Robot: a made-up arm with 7 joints.
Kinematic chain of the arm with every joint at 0, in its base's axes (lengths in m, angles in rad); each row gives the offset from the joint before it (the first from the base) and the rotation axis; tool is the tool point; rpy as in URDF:
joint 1: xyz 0.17 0 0.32 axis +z
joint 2: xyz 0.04 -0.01 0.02 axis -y
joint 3: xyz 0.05 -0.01 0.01 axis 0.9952 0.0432 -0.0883
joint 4: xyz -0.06 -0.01 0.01 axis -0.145 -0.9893 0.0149
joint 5: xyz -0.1 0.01 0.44 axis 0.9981 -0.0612 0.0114
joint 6: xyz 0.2 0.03 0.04 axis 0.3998 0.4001 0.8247
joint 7: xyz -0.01 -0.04 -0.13 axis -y
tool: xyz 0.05 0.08 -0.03 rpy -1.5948 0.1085 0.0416
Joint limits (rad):
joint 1: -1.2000..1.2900
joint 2: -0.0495..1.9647
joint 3: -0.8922..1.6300
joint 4: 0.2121..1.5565
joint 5: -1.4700..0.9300
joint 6: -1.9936..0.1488
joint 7: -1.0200..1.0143
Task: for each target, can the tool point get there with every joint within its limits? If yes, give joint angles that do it. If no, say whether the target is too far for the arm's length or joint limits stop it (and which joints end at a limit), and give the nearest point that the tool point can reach.
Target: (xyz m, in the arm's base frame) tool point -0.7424 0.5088 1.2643
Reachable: no: too far | nearest point -0.2178 0.1925 0.7338 | short by 0.810 m
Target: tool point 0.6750 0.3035 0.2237
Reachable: no: joint limits stop it (at a limit: joint 1, joint 2, joint 3, joint 5, joint 6) | nearest point 0.5380 0.2657 0.2209 | short by 0.142 m
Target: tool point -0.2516 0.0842 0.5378
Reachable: yes | joints -0.7362 0.9435 0.3091 0.5104 -0.3074 -1.5148 0.3989
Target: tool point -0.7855 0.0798 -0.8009
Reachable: no: too far | nearest point -0.2140 0.0107 -0.1172 | short by 0.894 m
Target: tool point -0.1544 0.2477 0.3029
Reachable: yes | joints -0.5754 0.7139 0.0525 1.4121 0.3865 -1.0056 0.7493
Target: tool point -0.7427 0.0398 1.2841
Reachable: no: too far | nearest point -0.2445 -0.0038 0.7722 | short by 0.716 m
